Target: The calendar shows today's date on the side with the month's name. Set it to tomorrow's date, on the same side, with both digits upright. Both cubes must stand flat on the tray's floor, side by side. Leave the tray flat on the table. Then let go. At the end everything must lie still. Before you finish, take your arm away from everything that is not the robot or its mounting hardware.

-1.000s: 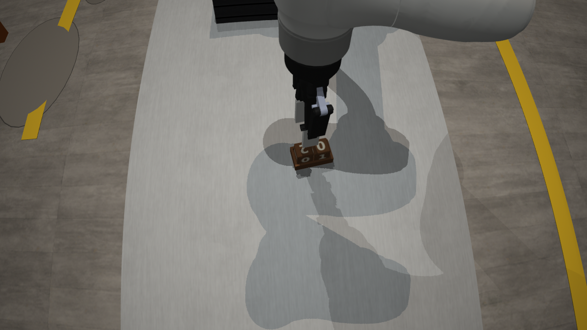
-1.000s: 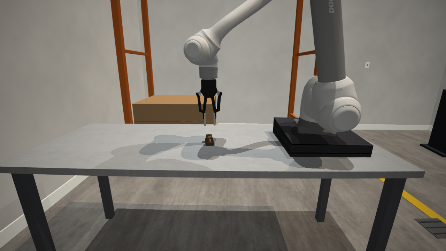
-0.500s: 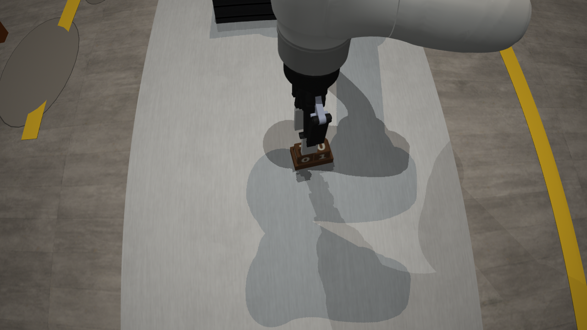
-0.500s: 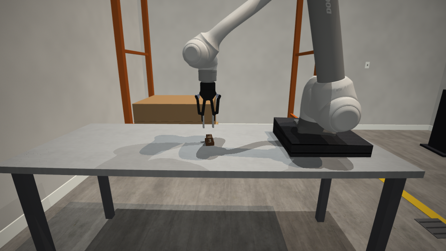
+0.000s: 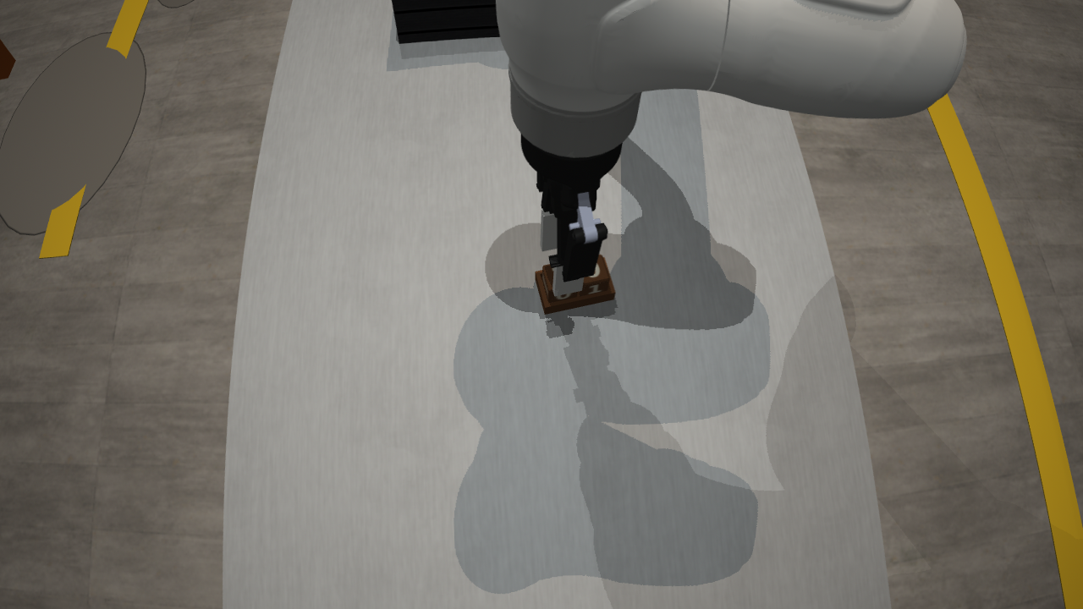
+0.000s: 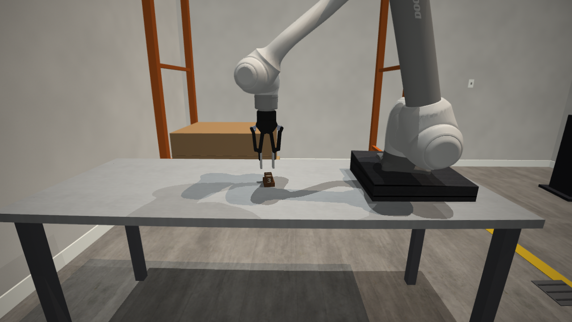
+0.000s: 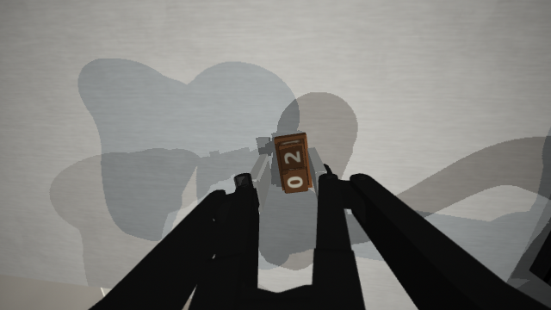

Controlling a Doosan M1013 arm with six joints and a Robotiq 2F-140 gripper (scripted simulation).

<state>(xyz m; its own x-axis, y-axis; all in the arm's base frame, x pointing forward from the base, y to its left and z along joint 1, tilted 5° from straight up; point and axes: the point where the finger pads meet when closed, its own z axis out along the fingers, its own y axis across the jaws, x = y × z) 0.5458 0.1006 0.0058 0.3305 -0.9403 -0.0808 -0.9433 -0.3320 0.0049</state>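
Now: the brown calendar tray 1 cm behind my hand, 2 cm to the left of it and 9 cm below it.
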